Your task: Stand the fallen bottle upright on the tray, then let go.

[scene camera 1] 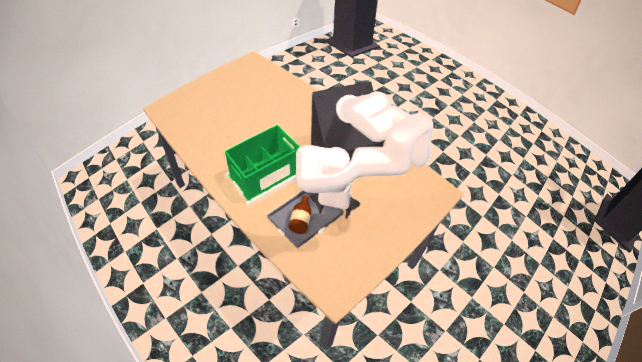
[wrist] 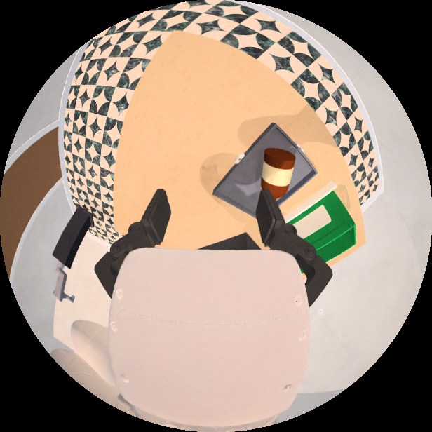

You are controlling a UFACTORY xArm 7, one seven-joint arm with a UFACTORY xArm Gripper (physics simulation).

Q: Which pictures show my gripper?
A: Scene camera 1 and the wrist view: all of them.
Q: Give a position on a brown bottle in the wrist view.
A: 277,166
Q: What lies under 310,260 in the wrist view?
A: My gripper.
